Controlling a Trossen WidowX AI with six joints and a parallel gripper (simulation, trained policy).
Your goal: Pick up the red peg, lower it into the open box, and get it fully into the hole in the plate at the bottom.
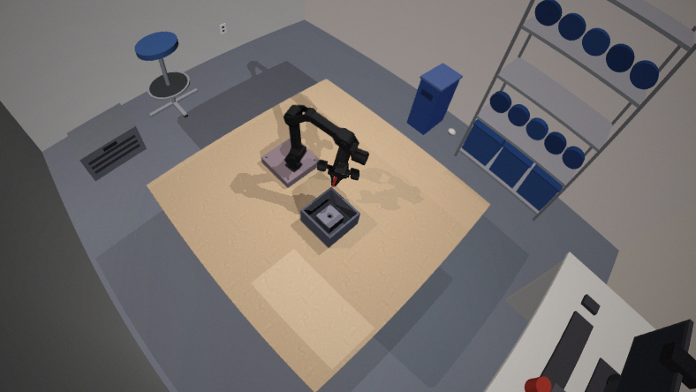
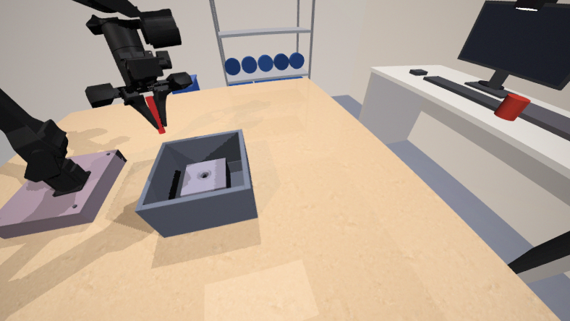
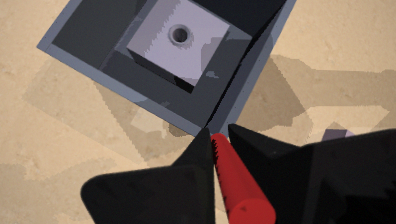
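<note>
My gripper tip is now 60 mm short of the pale plate, 90 mm to the left of it and 90 mm above it. Round my gripper tip: grey box 60 mm ahead, 90 mm to the right, 110 mm below; red peg 10 mm to the left, 20 mm above.
</note>
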